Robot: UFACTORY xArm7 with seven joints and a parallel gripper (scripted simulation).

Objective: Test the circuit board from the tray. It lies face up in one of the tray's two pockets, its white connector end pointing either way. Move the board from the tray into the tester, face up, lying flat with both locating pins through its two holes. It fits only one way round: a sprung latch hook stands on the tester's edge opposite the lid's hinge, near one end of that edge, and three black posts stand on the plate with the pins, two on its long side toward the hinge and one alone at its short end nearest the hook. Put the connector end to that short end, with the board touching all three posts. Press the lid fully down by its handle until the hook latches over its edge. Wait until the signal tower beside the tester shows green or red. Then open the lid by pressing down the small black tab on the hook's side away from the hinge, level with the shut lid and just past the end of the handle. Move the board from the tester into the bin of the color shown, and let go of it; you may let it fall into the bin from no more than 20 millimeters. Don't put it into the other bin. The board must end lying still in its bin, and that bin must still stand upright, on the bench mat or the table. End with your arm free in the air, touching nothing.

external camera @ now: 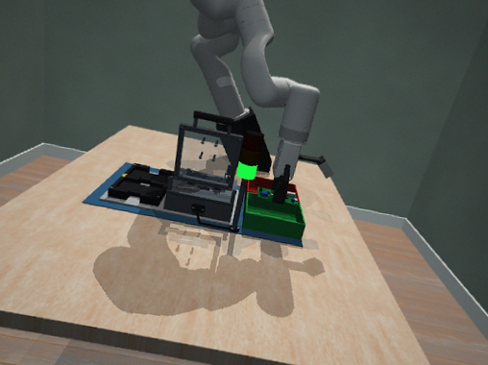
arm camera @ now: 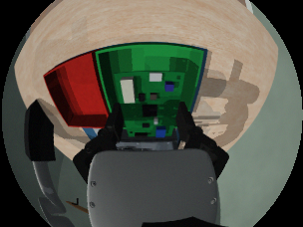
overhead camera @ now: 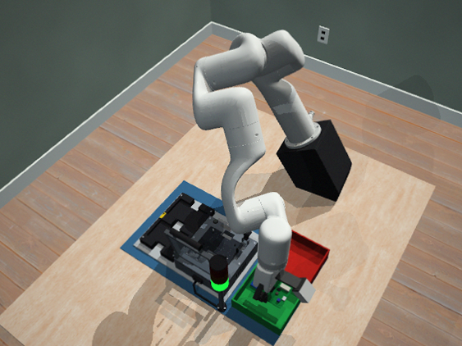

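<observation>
My hand is 80 mm above the green bin. Also, from my hand: green circuit board 10 mm below; then tester plate 70 mm behind, 190 mm to the right, 20 mm below; then red bin 150 mm behind, 20 mm to the left, 80 mm below.
</observation>
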